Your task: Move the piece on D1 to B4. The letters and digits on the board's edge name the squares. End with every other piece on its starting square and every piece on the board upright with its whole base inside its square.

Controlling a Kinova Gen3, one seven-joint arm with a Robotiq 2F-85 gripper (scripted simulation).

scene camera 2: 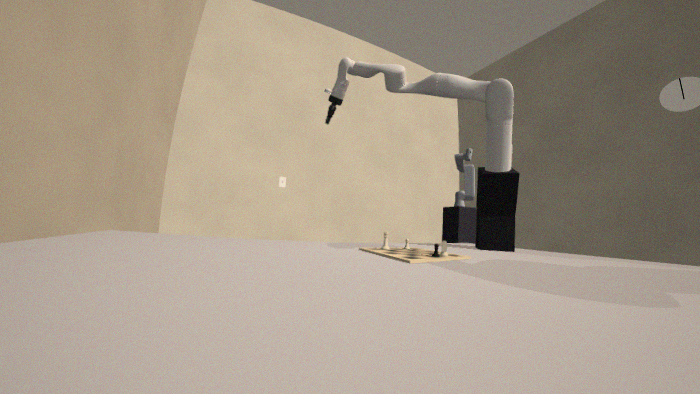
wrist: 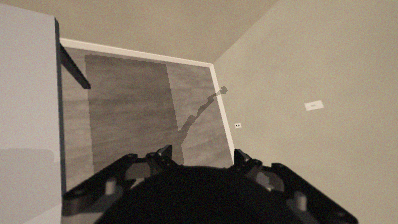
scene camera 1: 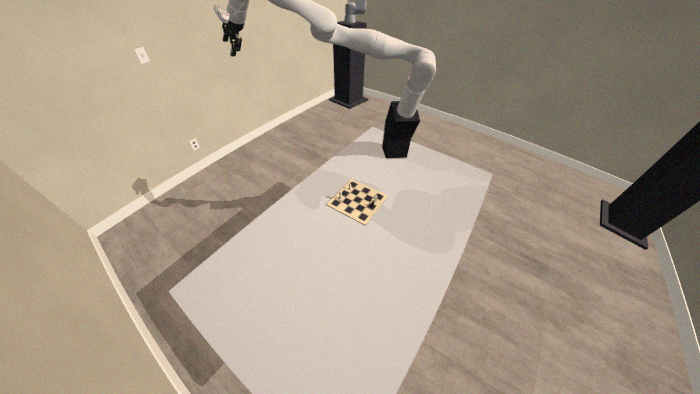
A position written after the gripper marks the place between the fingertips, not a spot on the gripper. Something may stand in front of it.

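Observation:
The wrist view shows the gripper (wrist: 202, 154), while the chessboard is out of frame in the wrist view. From scene camera 1, a chessboard (scene camera 1: 356, 204) is visible.

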